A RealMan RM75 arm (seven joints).
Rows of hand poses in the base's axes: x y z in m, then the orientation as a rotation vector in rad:
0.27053, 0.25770, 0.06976, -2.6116, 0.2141, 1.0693
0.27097, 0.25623, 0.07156, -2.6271, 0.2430, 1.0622
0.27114, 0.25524, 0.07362, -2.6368, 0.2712, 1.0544
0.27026, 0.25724, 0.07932, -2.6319, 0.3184, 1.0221
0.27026, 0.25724, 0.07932, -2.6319, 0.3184, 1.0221
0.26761, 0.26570, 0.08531, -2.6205, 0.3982, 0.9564
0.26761, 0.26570, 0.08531, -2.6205, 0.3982, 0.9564
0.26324, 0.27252, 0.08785, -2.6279, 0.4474, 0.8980
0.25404, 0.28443, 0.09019, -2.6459, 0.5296, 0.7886
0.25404, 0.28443, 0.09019, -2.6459, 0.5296, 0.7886
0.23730, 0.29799, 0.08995, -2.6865, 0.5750, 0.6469
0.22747, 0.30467, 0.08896, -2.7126, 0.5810, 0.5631
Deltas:
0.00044, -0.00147, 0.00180, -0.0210, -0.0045, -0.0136
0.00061, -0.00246, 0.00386, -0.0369, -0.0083, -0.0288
-0.00027, -0.00046, 0.00956, -0.0409, -0.0232, -0.0665
-0.00027, -0.00046, 0.00956, -0.0409, -0.0232, -0.0665
-0.00292, 0.00800, 0.01555, -0.0449, -0.0553, -0.1336
-0.00292, 0.00800, 0.01555, -0.0449, -0.0553, -0.1336
-0.00729, 0.01482, 0.01809, -0.0578, -0.0897, -0.1731
-0.01649, 0.02673, 0.02043, -0.0859, -0.1561, -0.2378
-0.01649, 0.02673, 0.02043, -0.0859, -0.1561, -0.2378
-0.03323, 0.04029, 0.02019, -0.1189, -0.2519, -0.2764
-0.04306, 0.04697, 0.01920, -0.1345, -0.3112, -0.2851

